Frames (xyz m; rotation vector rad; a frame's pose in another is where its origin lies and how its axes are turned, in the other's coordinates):
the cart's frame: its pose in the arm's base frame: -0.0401 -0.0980 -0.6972 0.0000 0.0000 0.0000
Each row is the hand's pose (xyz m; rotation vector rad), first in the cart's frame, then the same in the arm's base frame.
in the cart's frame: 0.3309 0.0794 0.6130 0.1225 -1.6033 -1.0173
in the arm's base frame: 0.2908 -0.0186 -0.0842 0.1225 -1.6033 -1.0173
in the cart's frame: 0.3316 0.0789 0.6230 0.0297 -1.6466 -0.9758
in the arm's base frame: 0.2915 -0.0191 -0.0742 0.0297 -1.6466 -0.9758
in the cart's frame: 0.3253 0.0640 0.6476 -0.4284 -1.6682 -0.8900
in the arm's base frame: 0.2852 -0.0340 -0.0496 -0.4284 -1.6682 -0.8900
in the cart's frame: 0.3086 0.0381 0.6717 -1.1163 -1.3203 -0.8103
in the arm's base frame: 0.2685 -0.0599 -0.0255 -1.1163 -1.3203 -0.8103
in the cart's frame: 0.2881 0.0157 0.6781 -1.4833 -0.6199 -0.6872
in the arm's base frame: 0.2480 -0.0823 -0.0191 -1.4833 -0.6199 -0.6872
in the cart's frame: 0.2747 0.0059 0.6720 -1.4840 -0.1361 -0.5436
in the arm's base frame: 0.2346 -0.0921 -0.0252 -1.4840 -0.1361 -0.5436
